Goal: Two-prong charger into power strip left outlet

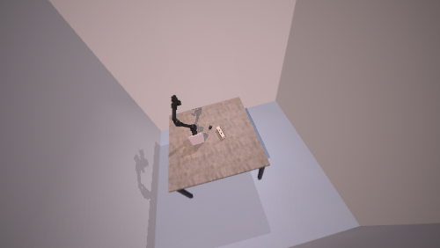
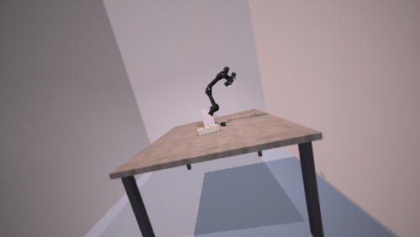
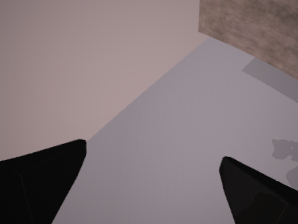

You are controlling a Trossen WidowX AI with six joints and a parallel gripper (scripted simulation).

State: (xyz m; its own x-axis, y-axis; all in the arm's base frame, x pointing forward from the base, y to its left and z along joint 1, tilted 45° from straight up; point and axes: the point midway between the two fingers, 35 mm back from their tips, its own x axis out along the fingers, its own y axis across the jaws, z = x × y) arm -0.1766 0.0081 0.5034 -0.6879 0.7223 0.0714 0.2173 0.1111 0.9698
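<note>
The two-prong charger is 45 cm ahead of my gripper tip, 23 cm to the right of it and 43 cm below it.
</note>
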